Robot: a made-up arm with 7 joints. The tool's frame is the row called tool.
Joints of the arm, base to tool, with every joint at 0 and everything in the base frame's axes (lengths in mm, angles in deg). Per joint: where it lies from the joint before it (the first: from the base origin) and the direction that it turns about. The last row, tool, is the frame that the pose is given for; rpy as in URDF.
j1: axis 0 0 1 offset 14 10 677
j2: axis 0 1 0 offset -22 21 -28
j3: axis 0 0 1 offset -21 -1 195
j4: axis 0 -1 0 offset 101 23 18
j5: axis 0 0 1 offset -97 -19 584
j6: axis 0 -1 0 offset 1 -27 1
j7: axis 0 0 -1 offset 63 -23 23
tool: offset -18 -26 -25 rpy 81.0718 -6.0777 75.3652
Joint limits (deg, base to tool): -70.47..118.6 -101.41..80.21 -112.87..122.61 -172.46..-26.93 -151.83..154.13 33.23..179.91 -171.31..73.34
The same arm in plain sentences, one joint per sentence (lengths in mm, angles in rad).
The arm has seven revolute joints in a row. What follows holds with every joint at zero, and every direction is one of the base frame's.
Joint 1 sits 14.0 mm along +x and 10.0 mm along +y and 677.0 mm along +z from the base frame's origin and rotates about +z, from -1.2299 to 2.0700 rad.
Joint 2 sits 22.0 mm along -x and 21.0 mm along +y and 28.0 mm along -z from joint 1 and rotates about +y, from -1.7699 to 1.3999 rad.
Joint 3 sits 21.0 mm along -x and 1.0 mm along -y and 195.0 mm along +z from joint 2 and rotates about +z, from -1.9700 to 2.1399 rad.
Joint 4 sits 101.0 mm along +x and 23.0 mm along +y and 18.0 mm along +z from joint 3 and rotates about -y, from -3.0100 to -0.4700 rad.
Joint 5 sits 97.0 mm along -x and 19.0 mm along -y and 584.0 mm along +z from joint 4 and rotates about +z, from -2.6499 to 2.6901 rad.
Joint 6 sits 1.0 mm along +x and 27.0 mm along -y and 1.0 mm along +z from joint 5 and rotates about -y, from 0.5800 to 3.1400 rad.
Joint 7 sits 63.0 mm along +x and 23.0 mm along -y and 23.0 mm along +z from joint 6 and rotates about -z, from -2.9899 to 1.2800 rad.
The tool frame, which is the frame that the pose is given for, sits 18.0 mm along -x and 26.0 mm along -y and 25.0 mm along -z from joint 7; its axes are the base frame's turned by roll 1.4150, pitch -0.1061 and yaw 1.3154 rad (as in URDF: about the fixed x, then y, then z).

